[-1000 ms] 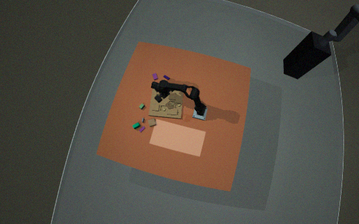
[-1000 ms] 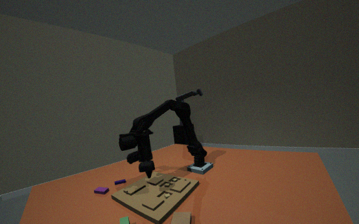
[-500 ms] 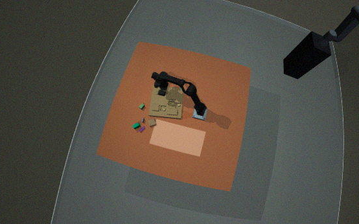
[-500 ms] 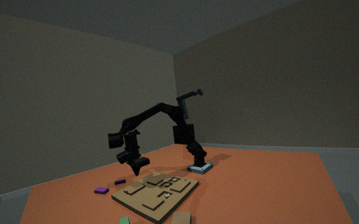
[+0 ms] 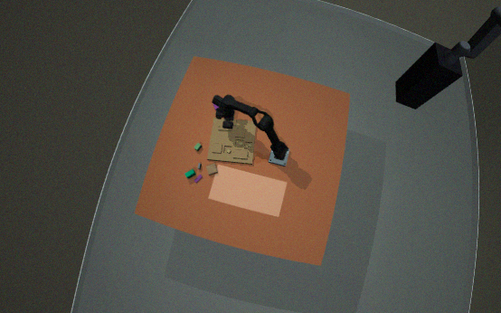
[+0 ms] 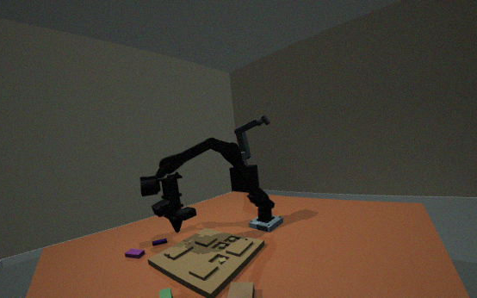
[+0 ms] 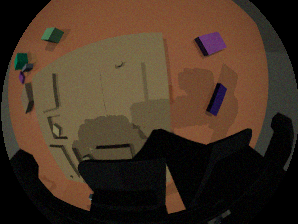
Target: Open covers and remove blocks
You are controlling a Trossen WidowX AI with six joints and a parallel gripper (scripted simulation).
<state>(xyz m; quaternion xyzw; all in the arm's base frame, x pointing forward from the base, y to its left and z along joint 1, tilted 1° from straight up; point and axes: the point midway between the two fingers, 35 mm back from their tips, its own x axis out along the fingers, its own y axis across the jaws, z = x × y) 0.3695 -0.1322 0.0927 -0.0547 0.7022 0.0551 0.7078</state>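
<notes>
Now: gripper tip 120 mm to the right of the tan puzzle board, 60 mm above it and 50 mm past it. The rest, counted from my gripper tip: dark purple block: 130 mm to the right, 70 mm below, 30 mm ahead.
</notes>
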